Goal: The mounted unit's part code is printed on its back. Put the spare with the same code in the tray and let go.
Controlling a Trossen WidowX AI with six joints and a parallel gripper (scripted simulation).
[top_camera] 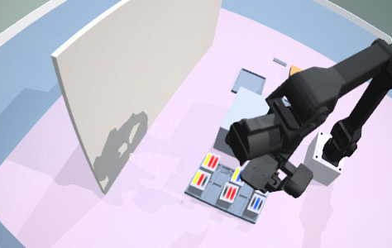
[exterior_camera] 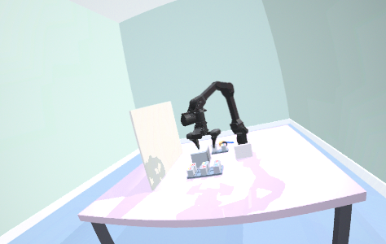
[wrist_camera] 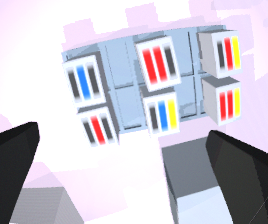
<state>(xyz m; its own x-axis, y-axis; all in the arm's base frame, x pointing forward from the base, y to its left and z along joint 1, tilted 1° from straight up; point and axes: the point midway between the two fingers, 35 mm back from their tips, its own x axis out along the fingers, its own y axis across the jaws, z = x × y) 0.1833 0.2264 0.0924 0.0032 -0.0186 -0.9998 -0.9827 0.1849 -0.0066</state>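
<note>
Now: gripper tip 4 cm past the spare block, 1 cm to the right of it and 11 cm above it. Round my gripper tip: tall panel 33 cm ahead, 16 cm to the right, 8 cm above; then spare rack 4 cm ahead, 1 cm to the right, 14 cm below; then mounted unit 10 cm ahead, 18 cm to the right, 10 cm below.
</note>
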